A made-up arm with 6 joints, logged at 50 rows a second.
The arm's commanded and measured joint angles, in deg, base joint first. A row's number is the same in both.
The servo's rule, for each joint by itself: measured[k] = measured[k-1] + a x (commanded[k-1-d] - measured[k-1]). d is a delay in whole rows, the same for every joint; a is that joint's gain. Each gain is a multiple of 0.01, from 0.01 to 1. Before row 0 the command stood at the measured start. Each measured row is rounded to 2 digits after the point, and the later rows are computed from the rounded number. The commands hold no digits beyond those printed.
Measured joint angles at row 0:
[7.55 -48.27 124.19 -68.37 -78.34 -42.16]
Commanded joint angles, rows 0 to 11:
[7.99 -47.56 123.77 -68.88 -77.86 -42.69]
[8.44 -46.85 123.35 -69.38 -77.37 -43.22]
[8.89 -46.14 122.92 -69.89 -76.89 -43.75]
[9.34 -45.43 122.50 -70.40 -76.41 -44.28]
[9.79 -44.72 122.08 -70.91 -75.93 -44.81]
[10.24 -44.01 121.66 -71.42 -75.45 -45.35]
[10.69 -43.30 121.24 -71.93 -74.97 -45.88]
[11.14 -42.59 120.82 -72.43 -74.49 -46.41]
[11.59 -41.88 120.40 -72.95 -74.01 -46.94]
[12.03 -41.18 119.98 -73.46 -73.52 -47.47]
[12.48 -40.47 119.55 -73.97 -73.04 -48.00]
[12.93 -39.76 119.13 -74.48 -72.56 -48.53]
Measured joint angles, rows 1 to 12:
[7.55 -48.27 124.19 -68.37 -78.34 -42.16]
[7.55 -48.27 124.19 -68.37 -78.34 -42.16]
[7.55 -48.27 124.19 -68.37 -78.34 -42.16]
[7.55 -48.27 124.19 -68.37 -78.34 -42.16]
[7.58 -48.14 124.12 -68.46 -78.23 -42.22]
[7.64 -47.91 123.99 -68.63 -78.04 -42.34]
[7.73 -47.59 123.81 -68.86 -77.79 -42.51]
[7.84 -47.20 123.59 -69.14 -77.49 -42.72]
[7.98 -46.75 123.33 -69.46 -77.15 -42.97]
[8.14 -46.26 123.05 -69.81 -76.78 -43.26]
[8.32 -45.73 122.74 -70.19 -76.38 -43.57]
[8.52 -45.16 122.41 -70.59 -75.96 -43.91]
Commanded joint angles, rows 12 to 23:
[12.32 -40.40 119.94 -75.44 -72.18 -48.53]
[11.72 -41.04 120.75 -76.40 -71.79 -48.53]
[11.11 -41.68 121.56 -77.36 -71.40 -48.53]
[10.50 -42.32 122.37 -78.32 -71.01 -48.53]
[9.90 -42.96 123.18 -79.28 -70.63 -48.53]
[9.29 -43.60 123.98 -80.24 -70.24 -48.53]
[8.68 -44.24 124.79 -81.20 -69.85 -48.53]
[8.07 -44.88 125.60 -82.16 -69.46 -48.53]
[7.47 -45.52 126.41 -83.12 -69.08 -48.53]
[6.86 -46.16 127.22 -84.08 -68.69 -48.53]
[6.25 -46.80 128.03 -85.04 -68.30 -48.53]
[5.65 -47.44 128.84 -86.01 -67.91 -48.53]
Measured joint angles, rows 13 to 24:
[8.73 -44.57 122.07 -71.01 -75.53 -44.27]
[8.96 -43.96 121.71 -71.45 -75.09 -44.65]
[9.21 -43.33 121.34 -71.90 -74.64 -45.05]
[9.47 -42.69 120.96 -72.36 -74.18 -45.47]
[9.67 -42.28 120.79 -72.91 -73.74 -45.84]
[9.81 -42.06 120.78 -73.54 -73.31 -46.16]
[9.90 -41.99 120.91 -74.23 -72.89 -46.44]
[9.94 -42.05 121.16 -74.97 -72.48 -46.69]
[9.94 -42.21 121.50 -75.75 -72.07 -46.91]
[9.89 -42.46 121.92 -76.56 -71.67 -47.10]
[9.81 -42.78 122.41 -77.40 -71.27 -47.27]
[9.69 -43.16 122.95 -78.26 -70.87 -47.42]

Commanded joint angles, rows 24 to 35:
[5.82 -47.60 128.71 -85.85 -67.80 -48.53]
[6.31 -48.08 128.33 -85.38 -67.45 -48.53]
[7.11 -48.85 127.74 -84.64 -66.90 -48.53]
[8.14 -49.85 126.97 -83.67 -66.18 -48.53]
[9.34 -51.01 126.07 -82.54 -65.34 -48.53]
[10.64 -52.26 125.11 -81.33 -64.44 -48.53]
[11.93 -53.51 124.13 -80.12 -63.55 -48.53]
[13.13 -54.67 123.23 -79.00 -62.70 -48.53]
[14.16 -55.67 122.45 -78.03 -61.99 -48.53]
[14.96 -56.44 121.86 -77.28 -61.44 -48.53]
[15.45 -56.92 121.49 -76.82 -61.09 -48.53]
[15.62 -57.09 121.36 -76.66 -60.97 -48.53]
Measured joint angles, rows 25 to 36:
[9.53 -43.58 123.54 -79.13 -70.48 -47.55]
[9.34 -44.04 124.17 -80.02 -70.09 -47.67]
[9.12 -44.54 124.83 -80.92 -69.70 -47.77]
[8.88 -45.06 125.51 -81.84 -69.31 -47.86]
[8.67 -45.52 126.05 -82.56 -68.98 -47.94]
[8.50 -45.98 126.44 -83.07 -68.64 -48.01]
[8.40 -46.50 126.66 -83.35 -68.26 -48.07]
[8.38 -47.10 126.71 -83.41 -67.80 -48.13]
[8.45 -47.80 126.60 -83.25 -67.26 -48.18]
[8.60 -48.60 126.35 -82.90 -66.64 -48.22]
[8.83 -49.48 125.97 -82.40 -65.96 -48.26]
[9.13 -50.41 125.50 -81.79 -65.24 -48.29]

